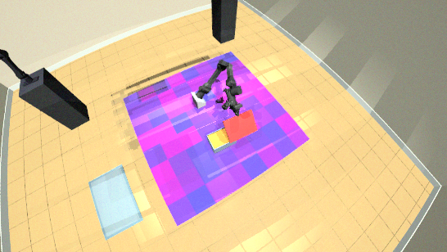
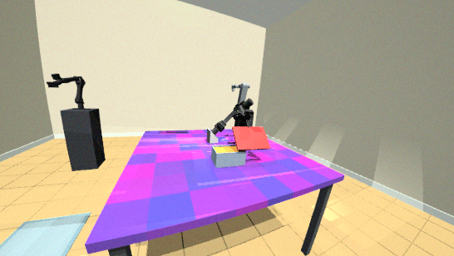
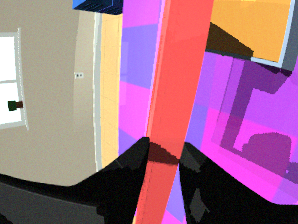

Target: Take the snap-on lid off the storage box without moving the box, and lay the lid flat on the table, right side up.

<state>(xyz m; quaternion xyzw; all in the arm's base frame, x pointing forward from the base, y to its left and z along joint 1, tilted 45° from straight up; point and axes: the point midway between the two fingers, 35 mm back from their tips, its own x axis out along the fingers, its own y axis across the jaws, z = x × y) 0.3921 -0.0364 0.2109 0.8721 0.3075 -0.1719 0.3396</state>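
Right now my gripper tip is 6 cm short of the red lid, 1 cm to the left of it and 5 cm above it. From my gripper tip the other things lie so: grey storage box (3 cm ahead, 16 cm to the right, 18 cm below).
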